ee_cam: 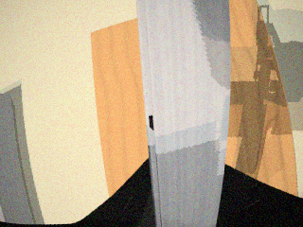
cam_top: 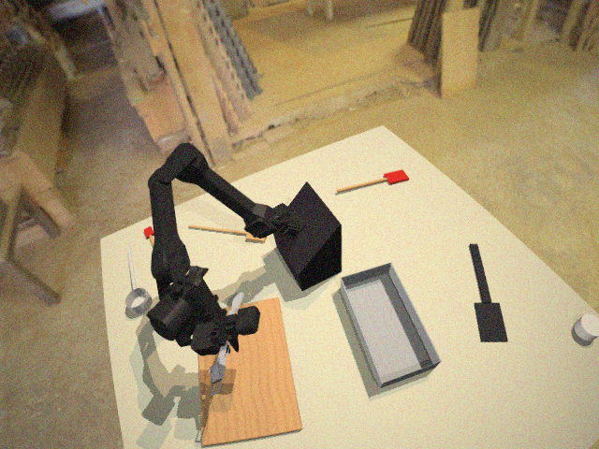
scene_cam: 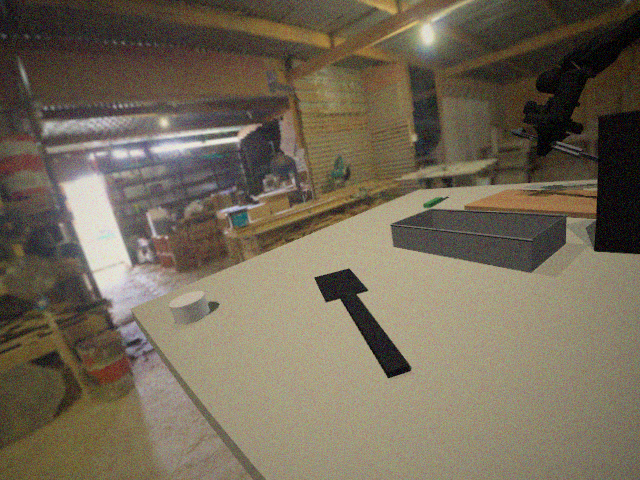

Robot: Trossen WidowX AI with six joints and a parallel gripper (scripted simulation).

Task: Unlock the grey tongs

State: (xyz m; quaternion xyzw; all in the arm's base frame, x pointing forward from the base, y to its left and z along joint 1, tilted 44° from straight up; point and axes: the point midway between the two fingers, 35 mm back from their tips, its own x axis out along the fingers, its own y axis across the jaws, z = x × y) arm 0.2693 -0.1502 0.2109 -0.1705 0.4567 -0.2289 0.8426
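Right now the wooden board is 1 cm behind my gripper tip, 1 cm to the right of it and 13 cm below it. Round my gripper tip: grey roasting tin (3 cm ahead, 38 cm to the left, 11 cm below); then red spatula (47 cm behind, 64 cm to the left, 13 cm below); then black spatula (8 cm ahead, 68 cm to the left, 13 cm below).
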